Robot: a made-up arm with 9 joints. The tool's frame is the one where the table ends. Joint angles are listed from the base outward.
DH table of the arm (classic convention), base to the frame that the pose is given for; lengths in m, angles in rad. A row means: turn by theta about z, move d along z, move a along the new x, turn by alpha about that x. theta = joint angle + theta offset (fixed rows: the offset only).
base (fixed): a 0; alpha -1.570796; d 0.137; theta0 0
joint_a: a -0.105; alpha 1.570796; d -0.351; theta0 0
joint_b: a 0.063; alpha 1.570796; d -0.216; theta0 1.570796
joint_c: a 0.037; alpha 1.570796; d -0.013; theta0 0
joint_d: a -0.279; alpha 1.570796; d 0.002; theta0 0
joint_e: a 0.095; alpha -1.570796; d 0.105; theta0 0
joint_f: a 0.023; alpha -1.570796; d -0.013; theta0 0
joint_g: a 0.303; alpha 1.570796; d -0.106; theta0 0
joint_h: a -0.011; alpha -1.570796; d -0.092; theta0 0
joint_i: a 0.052; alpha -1.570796; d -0.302; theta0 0
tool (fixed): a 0; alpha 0; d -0.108; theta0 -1.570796
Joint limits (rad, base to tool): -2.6..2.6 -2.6..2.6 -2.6..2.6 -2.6..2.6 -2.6..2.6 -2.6..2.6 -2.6..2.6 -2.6..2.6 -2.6..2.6
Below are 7 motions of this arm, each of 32 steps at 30 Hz.
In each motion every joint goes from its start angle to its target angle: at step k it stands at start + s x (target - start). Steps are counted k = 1, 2, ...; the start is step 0. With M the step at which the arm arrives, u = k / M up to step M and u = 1 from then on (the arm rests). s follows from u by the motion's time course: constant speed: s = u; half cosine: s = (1 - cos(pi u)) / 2; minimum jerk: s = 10 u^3 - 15 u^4 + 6 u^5.
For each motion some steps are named. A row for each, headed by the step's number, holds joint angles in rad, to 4 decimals.
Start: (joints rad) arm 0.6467 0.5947 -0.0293 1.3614 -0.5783 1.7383 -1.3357 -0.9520 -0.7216
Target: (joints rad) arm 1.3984 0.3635 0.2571 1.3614 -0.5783 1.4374 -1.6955 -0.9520 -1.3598
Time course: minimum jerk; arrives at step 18
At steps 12, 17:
12: 1.2406 0.4120 0.1970 1.3614 -0.5783 1.5006 -1.6200 -0.9520 -1.2259
17: 1.3972 0.3639 0.2566 1.3614 -0.5783 1.4379 -1.6949 -0.9520 -1.3588

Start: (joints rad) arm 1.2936 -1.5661 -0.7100 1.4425 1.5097 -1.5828 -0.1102 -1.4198 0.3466
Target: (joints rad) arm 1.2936 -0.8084 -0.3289 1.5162 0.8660 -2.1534 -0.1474 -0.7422 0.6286
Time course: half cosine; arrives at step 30
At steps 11, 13, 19, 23, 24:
11: 1.2936 -1.3413 -0.5970 1.4644 1.3188 -1.7521 -0.1212 -1.2188 0.4303
13: 1.2936 -1.2660 -0.5591 1.4717 1.2548 -1.8088 -0.1249 -1.1514 0.4583
19: 1.2936 -1.0332 -0.4419 1.4943 1.0569 -1.9841 -0.1364 -0.9432 0.5449
23: 1.2936 -0.9057 -0.3778 1.5067 0.9487 -2.0801 -0.1426 -0.8292 0.5924
24: 1.2936 -0.8808 -0.3653 1.5092 0.9275 -2.0989 -0.1438 -0.8069 0.6017

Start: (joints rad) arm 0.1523 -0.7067 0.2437 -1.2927 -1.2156 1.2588 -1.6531 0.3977 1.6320
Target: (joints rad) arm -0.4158 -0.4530 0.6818 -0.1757 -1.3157 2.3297 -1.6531 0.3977 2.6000
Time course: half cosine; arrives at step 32
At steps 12, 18, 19, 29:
12: -0.0230 -0.6284 0.3789 -0.9479 -1.2465 1.5893 -1.6531 0.3977 1.9308
18: -0.1872 -0.5551 0.5055 -0.6252 -1.2754 1.8987 -1.6531 0.3977 2.2104
19: -0.2142 -0.5430 0.5263 -0.5721 -1.2802 1.9497 -1.6531 0.3977 2.2565
29: -0.4036 -0.4585 0.6724 -0.1997 -1.3135 2.3066 -1.6531 0.3977 2.5792

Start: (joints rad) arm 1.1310 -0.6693 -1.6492 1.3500 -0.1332 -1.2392 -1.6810 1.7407 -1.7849
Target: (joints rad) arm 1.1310 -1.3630 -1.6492 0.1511 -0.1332 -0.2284 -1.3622 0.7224 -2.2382
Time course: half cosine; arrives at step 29
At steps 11, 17, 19, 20, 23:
11: 1.1310 -0.8878 -1.6492 0.9724 -0.1332 -0.9209 -1.5806 1.4200 -1.9277
17: 1.1310 -1.1089 -1.6492 0.5902 -0.1332 -0.5986 -1.4790 1.0953 -2.0722
19: 1.1310 -1.1786 -1.6492 0.4698 -0.1332 -0.4971 -1.4469 0.9931 -2.1177
20: 1.1310 -1.2108 -1.6492 0.4141 -0.1332 -0.4502 -1.4321 0.9458 -2.1387
23: 1.1310 -1.2923 -1.6492 0.2733 -0.1332 -0.3315 -1.3947 0.8262 -2.1920

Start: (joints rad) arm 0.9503 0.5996 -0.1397 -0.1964 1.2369 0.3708 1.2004 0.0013 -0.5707
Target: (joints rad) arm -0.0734 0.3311 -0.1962 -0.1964 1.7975 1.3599 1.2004 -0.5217 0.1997
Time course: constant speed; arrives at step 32
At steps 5, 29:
5: 0.7903 0.5576 -0.1485 -0.1964 1.3245 0.5253 1.2004 -0.0804 -0.4503
29: 0.0226 0.3563 -0.1909 -0.1964 1.7449 1.2672 1.2004 -0.4727 0.1275

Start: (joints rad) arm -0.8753 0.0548 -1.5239 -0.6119 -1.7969 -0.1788 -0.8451 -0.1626 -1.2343
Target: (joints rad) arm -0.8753 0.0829 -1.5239 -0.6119 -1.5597 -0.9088 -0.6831 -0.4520 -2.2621
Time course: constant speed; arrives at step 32
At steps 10, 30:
10: -0.8753 0.0636 -1.5239 -0.6119 -1.7228 -0.4069 -0.7945 -0.2530 -1.5555
30: -0.8753 0.0811 -1.5239 -0.6119 -1.5745 -0.8632 -0.6932 -0.4339 -2.1979

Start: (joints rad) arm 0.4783 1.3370 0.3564 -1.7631 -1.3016 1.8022 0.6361 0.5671 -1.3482
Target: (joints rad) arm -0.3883 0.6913 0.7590 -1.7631 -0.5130 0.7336 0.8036 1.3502 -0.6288
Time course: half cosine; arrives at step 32
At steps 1, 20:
1: 0.4762 1.3354 0.3574 -1.7631 -1.2997 1.7996 0.6365 0.5690 -1.3465
20: -0.1208 0.8906 0.6347 -1.7631 -0.7564 1.0634 0.7519 1.1085 -0.8508

